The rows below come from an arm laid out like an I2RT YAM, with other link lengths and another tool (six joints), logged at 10 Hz.
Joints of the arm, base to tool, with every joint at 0 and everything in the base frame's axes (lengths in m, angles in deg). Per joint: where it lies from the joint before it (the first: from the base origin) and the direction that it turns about. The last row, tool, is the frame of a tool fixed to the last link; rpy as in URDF.
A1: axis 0 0 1 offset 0 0 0.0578
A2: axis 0 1 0 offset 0.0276 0.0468 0.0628
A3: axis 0 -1 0 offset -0.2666 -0.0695 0
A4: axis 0 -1 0 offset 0.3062 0.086 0.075
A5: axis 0 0 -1 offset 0.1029 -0.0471 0.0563
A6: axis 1 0 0 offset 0.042 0 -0.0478
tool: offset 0.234 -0.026 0 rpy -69.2 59.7 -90
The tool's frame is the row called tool.
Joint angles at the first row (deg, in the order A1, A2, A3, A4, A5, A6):
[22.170, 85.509, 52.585, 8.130, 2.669, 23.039]
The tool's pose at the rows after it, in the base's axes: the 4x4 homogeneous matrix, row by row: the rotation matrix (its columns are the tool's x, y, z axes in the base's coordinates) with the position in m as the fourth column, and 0 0 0 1 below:
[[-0.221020 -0.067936 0.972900 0.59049], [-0.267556 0.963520 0.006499 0.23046], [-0.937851 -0.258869 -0.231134 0.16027], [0 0 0 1]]
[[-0.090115 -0.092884 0.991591 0.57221], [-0.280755 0.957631 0.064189 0.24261], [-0.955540 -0.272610 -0.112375 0.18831], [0 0 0 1]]
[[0.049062 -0.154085 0.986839 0.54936], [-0.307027 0.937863 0.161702 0.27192], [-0.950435 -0.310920 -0.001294 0.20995], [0 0 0 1]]
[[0.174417 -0.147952 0.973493 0.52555], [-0.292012 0.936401 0.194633 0.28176], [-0.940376 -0.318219 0.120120 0.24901], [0 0 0 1]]
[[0.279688 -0.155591 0.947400 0.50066], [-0.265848 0.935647 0.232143 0.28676], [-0.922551 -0.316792 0.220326 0.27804], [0 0 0 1]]
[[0.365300 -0.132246 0.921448 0.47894], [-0.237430 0.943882 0.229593 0.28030], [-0.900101 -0.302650 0.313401 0.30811], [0 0 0 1]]
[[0.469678 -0.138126 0.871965 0.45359], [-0.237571 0.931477 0.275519 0.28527], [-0.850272 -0.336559 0.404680 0.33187], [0 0 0 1]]
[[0.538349 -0.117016 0.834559 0.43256], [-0.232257 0.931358 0.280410 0.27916], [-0.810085 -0.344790 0.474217 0.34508], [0 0 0 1]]
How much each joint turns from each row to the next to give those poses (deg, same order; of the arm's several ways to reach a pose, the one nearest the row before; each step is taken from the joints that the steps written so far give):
[0.291, -6.547, -6.777, 7.083, -1.727, -2.111]
[1.046, -4.591, -6.236, 7.940, -1.532, -3.427]
[2.079, -2.326, -4.540, 7.439, -2.961, -4.579]
[1.898, -4.596, -3.983, 5.767, 0.073, -2.510]
[0.759, -4.200, -4.104, 5.330, -1.738, -1.709]
[0.491, -4.550, -3.608, 4.408, 0.020, -1.071]
[0.169, -3.306, -2.875, 3.995, -3.129, -3.412]
[0.008, -3.150, -3.718, 4.382, -0.992, -1.940]

